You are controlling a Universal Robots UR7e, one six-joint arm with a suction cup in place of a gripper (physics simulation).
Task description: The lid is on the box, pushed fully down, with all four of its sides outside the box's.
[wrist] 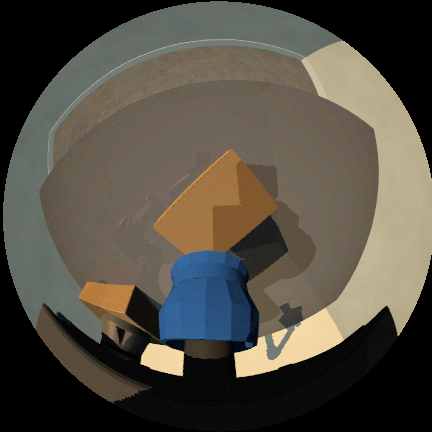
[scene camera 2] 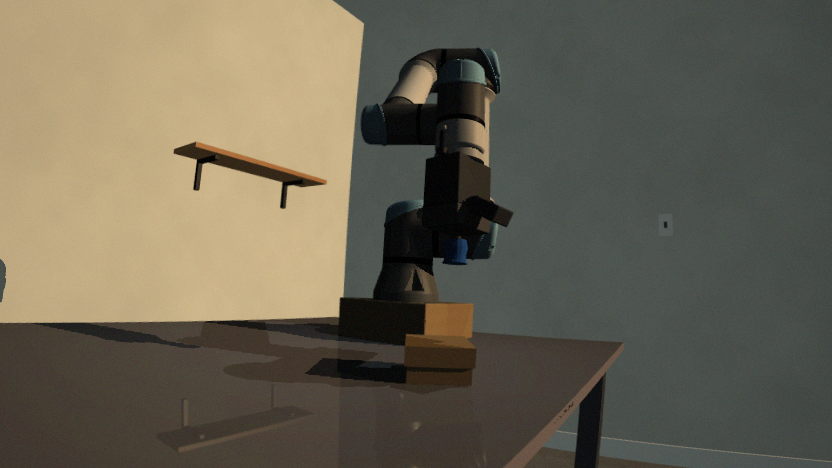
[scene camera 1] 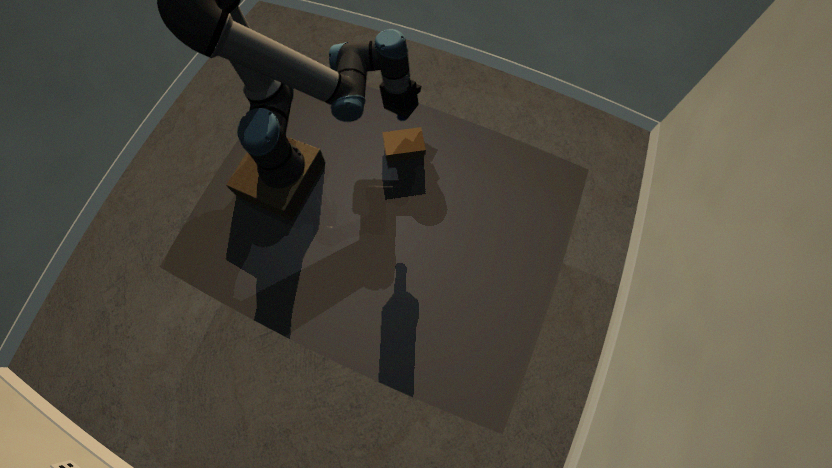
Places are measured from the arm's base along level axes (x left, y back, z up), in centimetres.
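Pixels of known places: end effector, tool point: (wrist: 209, 280) (scene camera 2: 454, 263); arm's base, origin of the base link: (wrist: 125, 327) (scene camera 2: 405, 301) (scene camera 1: 282, 167).
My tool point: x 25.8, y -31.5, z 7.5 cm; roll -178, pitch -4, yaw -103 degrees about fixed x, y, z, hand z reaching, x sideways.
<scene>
For each thing: its top centre in the pictures, then the offset to it from my tool point. Level surfaces: height alone.
- orange-brown lid, middle of its top: (wrist: 215, 216) (scene camera 2: 437, 340) (scene camera 1: 403, 141) dy -0.8, dx -1.8, dz -11.2 cm
- box, middle of its top: (scene camera 2: 437, 342) dy -0.8, dx -1.7, dz -11.4 cm
- table, its level: dz -16.2 cm
The orange-brown lid (scene camera 1: 403, 141) (scene camera 2: 439, 356) (wrist: 200, 205) sits level over the box (scene camera 2: 439, 377). In scene camera 2 the box's lower part shows as a band beneath the lid's rim, and the lid stands out a little past the box at the right. Its far sides are hidden there, and in the wrist view the lid's top covers the box. My gripper (scene camera 1: 402, 118) (scene camera 2: 455, 260) (wrist: 210, 257), a blue suction cup, is open and holds nothing. It hangs clearly above the lid, with a gap between them.
The arm's base stands on a wooden block (scene camera 1: 305, 152) (scene camera 2: 381, 320) (wrist: 107, 296) behind the lid and box in scene camera 2. The table (scene camera 1: 494, 261) (scene camera 2: 290, 372) has its edge to their right there. A wall shelf (scene camera 2: 250, 163) hangs at the left.
</scene>
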